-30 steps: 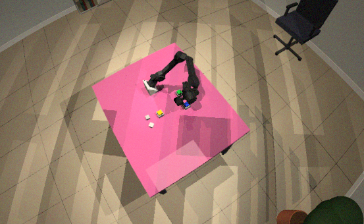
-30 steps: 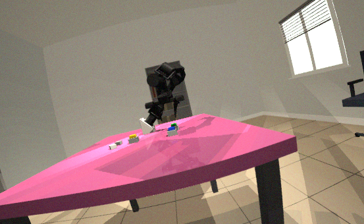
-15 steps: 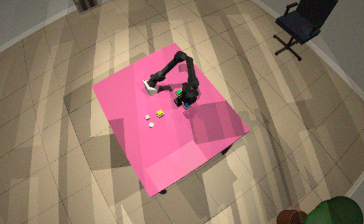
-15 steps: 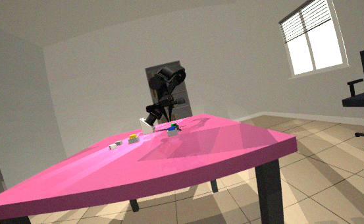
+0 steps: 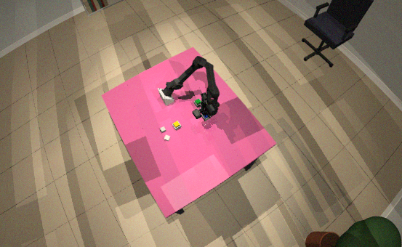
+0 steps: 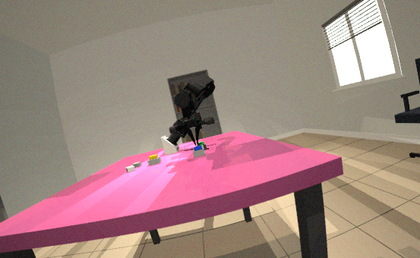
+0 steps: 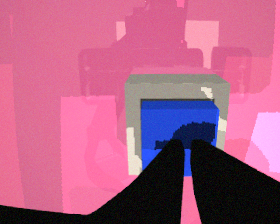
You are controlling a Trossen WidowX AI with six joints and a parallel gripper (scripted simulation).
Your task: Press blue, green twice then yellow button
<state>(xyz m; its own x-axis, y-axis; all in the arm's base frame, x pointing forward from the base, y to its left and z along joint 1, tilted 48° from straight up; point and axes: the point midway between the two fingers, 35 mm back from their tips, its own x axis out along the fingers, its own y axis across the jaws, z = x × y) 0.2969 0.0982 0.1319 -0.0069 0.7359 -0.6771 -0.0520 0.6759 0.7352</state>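
Now: gripper tip 13 cm past the green button, 1 cm to the right of it and 1 cm above it. Also, from my gripper tip: white block 31 cm to the right, 4 cm below; blue button 1 cm below; yellow button 21 cm to the right, 5 cm behind, 1 cm below.
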